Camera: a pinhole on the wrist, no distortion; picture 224 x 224 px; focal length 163.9 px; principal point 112.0 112.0 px. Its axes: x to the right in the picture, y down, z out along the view. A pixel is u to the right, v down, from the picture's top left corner.
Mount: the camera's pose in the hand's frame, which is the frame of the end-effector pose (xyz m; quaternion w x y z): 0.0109 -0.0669 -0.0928 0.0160 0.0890 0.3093 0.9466
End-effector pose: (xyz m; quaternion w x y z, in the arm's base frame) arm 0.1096 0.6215 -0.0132 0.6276 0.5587 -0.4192 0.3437
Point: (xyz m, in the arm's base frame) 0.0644 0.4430 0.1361
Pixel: 84.6 137.4
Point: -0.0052 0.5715 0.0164
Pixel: 162.8 76.2
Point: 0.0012 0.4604 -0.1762
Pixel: outside the picture
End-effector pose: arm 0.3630 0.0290 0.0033 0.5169 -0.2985 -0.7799 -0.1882
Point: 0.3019 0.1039 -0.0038
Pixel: 125.3 146.3
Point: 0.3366 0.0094 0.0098
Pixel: 147.5 161.1
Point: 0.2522 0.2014 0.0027
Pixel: 105.4 146.4
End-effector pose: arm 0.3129 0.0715 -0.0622 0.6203 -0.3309 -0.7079 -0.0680
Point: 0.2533 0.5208 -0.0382
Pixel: 84.1 87.0
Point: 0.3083 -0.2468 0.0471
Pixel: behind the camera
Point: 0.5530 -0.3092 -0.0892
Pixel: behind the camera
